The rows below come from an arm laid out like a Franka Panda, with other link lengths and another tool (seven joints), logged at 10 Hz.
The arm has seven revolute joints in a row. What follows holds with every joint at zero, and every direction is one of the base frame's.
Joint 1 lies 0.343 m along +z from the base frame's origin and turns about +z.
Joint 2 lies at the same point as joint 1 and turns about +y.
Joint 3 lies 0.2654 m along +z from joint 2 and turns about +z.
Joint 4 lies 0.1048 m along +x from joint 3 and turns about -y.
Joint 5 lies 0.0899 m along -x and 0.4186 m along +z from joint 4 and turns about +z.
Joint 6 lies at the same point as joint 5 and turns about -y.
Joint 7 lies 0.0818 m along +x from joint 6 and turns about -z.
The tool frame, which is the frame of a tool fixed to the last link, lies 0.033 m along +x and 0.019 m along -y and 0.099 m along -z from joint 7; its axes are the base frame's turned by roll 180, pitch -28.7 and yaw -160.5 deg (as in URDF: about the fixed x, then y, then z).
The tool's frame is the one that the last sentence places.
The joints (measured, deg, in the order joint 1, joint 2, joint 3, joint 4, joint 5, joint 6, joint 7), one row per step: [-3.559, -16.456, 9.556, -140.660, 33.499, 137.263, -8.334]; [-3.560, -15.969, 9.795, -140.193, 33.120, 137.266, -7.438]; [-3.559, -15.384, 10.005, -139.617, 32.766, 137.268, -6.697]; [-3.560, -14.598, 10.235, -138.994, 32.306, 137.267, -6.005]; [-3.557, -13.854, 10.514, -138.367, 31.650, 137.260, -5.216]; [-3.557, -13.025, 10.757, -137.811, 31.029, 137.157, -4.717]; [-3.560, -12.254, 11.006, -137.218, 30.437, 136.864, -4.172]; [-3.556, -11.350, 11.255, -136.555, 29.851, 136.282, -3.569]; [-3.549, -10.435, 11.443, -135.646, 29.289, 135.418, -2.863]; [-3.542, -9.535, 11.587, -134.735, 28.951, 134.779, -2.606]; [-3.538, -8.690, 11.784, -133.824, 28.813, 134.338, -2.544]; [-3.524, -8.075, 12.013, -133.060, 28.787, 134.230, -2.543]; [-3.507, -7.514, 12.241, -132.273, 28.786, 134.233, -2.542]
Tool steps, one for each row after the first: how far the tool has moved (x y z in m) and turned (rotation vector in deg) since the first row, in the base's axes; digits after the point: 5 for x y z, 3 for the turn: [0.00192, 0.00227, -0.00060, -0.078, 0.323, -0.343]; [0.00441, 0.00447, -0.00113, -0.146, 0.578, -0.582]; [0.00726, 0.00693, -0.00315, -0.300, 0.963, -0.696]; [0.01003, 0.00992, -0.00477, -0.601, 1.322, -0.736]; [0.01254, 0.01274, -0.00802, -0.919, 1.818, -0.536]; [0.01489, 0.01582, -0.01082, -1.166, 2.405, -0.317]; [0.01717, 0.01931, -0.01496, -1.334, 3.336, -0.033]; [0.02010, 0.02270, -0.01762, -1.376, 4.329, 0.197]; [0.02345, 0.02558, -0.01963, -1.362, 4.964, 0.578]; [0.02698, 0.02883, -0.02077, -1.264, 5.315, 0.998]; [0.03015, 0.03207, -0.02032, -1.170, 5.268, 1.319]; [0.03352, 0.03526, -0.01891, -1.066, 5.045, 1.586]
